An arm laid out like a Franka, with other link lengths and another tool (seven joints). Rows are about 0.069 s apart.
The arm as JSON. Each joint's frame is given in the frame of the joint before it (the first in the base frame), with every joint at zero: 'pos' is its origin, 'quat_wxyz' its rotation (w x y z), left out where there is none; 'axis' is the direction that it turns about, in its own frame. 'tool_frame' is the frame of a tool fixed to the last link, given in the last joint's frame.
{
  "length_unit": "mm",
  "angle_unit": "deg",
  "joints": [
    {
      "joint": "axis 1",
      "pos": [
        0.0,
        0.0,
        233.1
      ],
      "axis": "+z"
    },
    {
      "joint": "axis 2",
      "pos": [
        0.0,
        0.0,
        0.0
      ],
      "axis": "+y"
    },
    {
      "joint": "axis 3",
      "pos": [
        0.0,
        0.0,
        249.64
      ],
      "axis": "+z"
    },
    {
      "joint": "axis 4",
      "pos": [
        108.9,
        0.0,
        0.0
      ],
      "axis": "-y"
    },
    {
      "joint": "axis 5",
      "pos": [
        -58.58,
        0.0,
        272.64
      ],
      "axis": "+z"
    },
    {
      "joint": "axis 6",
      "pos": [
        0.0,
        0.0,
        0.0
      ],
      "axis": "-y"
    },
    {
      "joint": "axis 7",
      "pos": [
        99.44,
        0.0,
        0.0
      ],
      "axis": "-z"
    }
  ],
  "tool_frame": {
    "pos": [
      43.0,
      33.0,
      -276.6
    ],
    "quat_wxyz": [
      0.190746,
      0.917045,
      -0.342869,
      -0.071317
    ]
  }
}
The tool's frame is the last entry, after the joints.
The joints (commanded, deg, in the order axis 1, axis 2, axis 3, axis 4, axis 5, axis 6, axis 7), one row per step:
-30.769 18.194 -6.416 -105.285 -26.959 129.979 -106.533
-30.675 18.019 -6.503 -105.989 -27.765 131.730 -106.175
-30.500 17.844 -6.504 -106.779 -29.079 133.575 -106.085
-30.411 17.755 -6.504 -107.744 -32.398 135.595 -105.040
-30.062 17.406 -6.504 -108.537 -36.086 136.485 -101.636
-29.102 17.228 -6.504 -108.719 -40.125 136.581 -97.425
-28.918 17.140 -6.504 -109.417 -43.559 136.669 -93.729
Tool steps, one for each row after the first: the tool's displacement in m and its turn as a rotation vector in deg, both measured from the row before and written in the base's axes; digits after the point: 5 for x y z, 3 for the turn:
0.00408 -0.00169 -0.00009 -0.812 -0.797 0.831
0.00438 -0.00138 -0.00002 -1.038 -0.459 1.586
0.00217 -0.00519 -0.00029 -2.214 0.180 1.931
0.00195 -0.00258 0.00144 -2.430 -0.237 -0.068
0.00577 -0.00011 0.00303 -2.795 -0.325 -0.208
-0.00175 -0.00251 -0.00142 -2.050 0.000 -0.819

